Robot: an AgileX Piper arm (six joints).
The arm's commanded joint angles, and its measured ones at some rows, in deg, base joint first. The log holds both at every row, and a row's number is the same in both.
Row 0, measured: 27.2, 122.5, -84.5, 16.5, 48.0, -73.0
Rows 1 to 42, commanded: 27.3, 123.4, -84.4, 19.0, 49.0, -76.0; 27.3, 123.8, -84.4, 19.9, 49.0, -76.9; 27.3, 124.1, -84.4, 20.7, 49.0, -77.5; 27.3, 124.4, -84.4, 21.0, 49.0, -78.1; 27.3, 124.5, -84.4, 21.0, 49.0, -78.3; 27.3, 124.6, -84.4, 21.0, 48.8, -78.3; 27.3, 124.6, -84.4, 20.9, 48.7, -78.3; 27.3, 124.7, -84.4, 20.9, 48.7, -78.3; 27.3, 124.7, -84.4, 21.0, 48.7, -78.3; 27.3, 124.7, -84.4, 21.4, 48.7, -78.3; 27.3, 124.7, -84.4, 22.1, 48.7, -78.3; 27.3, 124.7, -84.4, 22.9, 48.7, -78.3; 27.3, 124.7, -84.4, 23.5, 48.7, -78.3; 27.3, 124.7, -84.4, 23.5, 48.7, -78.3; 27.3, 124.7, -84.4, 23.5, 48.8, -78.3; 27.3, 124.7, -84.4, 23.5, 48.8, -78.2; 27.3, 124.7, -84.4, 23.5, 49.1, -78.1; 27.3, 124.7, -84.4, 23.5, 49.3, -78.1; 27.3, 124.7, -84.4, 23.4, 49.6, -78.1; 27.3, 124.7, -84.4, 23.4, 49.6, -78.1; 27.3, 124.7, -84.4, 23.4, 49.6, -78.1; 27.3, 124.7, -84.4, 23.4, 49.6, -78.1; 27.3, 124.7, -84.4, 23.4, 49.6, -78.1; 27.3, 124.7, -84.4, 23.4, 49.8, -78.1; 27.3, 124.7, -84.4, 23.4, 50.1, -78.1; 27.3, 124.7, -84.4, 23.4, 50.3, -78.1; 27.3, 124.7, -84.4, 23.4, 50.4, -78.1; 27.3, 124.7, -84.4, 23.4, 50.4, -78.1; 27.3, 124.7, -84.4, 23.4, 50.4, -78.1; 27.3, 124.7, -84.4, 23.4, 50.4, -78.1; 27.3, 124.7, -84.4, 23.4, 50.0, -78.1; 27.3, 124.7, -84.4, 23.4, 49.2, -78.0; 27.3, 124.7, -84.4, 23.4, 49.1, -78.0; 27.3, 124.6, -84.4, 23.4, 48.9, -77.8; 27.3, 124.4, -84.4, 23.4, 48.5, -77.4; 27.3, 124.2, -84.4, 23.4, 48.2, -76.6; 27.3, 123.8, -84.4, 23.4, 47.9, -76.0; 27.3, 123.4, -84.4, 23.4, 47.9, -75.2; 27.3, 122.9, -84.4, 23.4, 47.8, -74.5; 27.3, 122.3, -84.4, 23.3, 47.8, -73.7; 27.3, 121.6, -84.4, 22.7, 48.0, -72.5; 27.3, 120.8, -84.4, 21.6, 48.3, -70.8
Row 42, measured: 27.2, 123.7, -84.5, 23.1, 48.2, -74.9
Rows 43 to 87, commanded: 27.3, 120.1, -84.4, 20.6, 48.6, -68.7; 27.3, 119.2, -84.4, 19.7, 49.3, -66.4; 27.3, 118.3, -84.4, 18.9, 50.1, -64.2; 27.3, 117.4, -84.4, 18.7, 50.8, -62.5; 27.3, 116.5, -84.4, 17.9, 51.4, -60.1; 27.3, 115.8, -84.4, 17.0, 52.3, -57.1; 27.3, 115.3, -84.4, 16.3, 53.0, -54.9; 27.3, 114.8, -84.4, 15.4, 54.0, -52.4; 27.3, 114.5, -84.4, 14.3, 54.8, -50.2; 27.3, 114.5, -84.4, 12.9, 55.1, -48.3; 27.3, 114.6, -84.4, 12.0, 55.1, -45.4; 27.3, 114.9, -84.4, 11.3, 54.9, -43.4; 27.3, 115.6, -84.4, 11.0, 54.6, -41.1; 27.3, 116.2, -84.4, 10.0, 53.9, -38.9; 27.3, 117.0, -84.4, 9.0, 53.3, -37.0; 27.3, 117.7, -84.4, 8.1, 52.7, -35.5; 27.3, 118.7, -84.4, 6.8, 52.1, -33.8; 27.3, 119.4, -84.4, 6.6, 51.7, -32.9; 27.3, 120.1, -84.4, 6.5, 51.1, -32.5; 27.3, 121.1, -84.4, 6.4, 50.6, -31.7; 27.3, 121.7, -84.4, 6.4, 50.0, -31.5; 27.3, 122.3, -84.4, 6.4, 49.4, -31.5; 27.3, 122.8, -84.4, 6.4, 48.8, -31.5; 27.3, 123.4, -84.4, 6.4, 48.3, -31.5; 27.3, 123.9, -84.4, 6.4, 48.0, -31.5; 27.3, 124.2, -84.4, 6.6, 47.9, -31.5; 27.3, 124.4, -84.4, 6.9, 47.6, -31.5; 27.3, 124.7, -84.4, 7.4, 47.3, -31.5; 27.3, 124.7, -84.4, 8.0, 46.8, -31.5; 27.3, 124.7, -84.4, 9.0, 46.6, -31.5; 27.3, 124.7, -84.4, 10.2, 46.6, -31.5; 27.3, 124.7, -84.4, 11.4, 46.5, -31.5; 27.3, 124.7, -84.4, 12.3, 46.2, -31.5; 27.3, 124.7, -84.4, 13.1, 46.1, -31.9; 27.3, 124.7, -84.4, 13.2, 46.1, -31.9; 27.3, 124.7, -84.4, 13.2, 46.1, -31.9; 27.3, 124.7, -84.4, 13.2, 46.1, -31.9; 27.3, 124.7, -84.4, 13.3, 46.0, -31.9; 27.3, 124.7, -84.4, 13.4, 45.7, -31.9; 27.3, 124.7, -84.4, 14.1, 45.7, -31.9; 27.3, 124.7, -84.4, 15.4, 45.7, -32.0; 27.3, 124.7, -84.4, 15.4, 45.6, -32.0; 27.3, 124.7, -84.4, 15.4, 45.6, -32.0; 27.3, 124.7, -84.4, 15.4, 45.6, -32.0; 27.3, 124.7, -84.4, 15.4, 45.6, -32.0
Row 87, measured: 27.2, 124.8, -84.5, 14.0, 46.6, -31.7
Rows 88 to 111, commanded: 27.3, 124.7, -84.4, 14.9, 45.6, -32.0; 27.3, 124.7, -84.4, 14.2, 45.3, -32.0; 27.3, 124.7, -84.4, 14.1, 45.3, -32.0; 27.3, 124.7, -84.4, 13.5, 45.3, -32.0; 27.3, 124.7, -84.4, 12.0, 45.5, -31.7; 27.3, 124.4, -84.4, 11.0, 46.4, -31.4; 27.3, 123.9, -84.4, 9.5, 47.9, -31.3; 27.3, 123.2, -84.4, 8.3, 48.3, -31.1; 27.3, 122.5, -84.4, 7.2, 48.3, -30.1; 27.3, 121.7, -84.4, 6.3, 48.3, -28.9; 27.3, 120.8, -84.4, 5.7, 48.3, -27.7; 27.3, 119.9, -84.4, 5.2, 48.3, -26.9; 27.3, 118.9, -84.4, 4.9, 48.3, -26.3; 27.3, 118.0, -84.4, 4.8, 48.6, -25.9; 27.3, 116.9, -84.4, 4.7, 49.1, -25.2; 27.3, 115.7, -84.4, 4.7, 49.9, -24.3; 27.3, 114.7, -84.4, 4.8, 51.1, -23.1; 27.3, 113.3, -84.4, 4.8, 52.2, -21.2; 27.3, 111.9, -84.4, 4.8, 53.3, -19.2; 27.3, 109.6, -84.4, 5.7, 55.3, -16.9; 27.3, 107.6, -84.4, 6.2, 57.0, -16.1; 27.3, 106.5, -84.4, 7.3, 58.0, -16.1; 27.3, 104.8, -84.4, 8.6, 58.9, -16.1; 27.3, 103.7, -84.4, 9.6, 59.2, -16.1
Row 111, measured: 27.2, 108.7, -84.5, 6.3, 55.9, -17.3
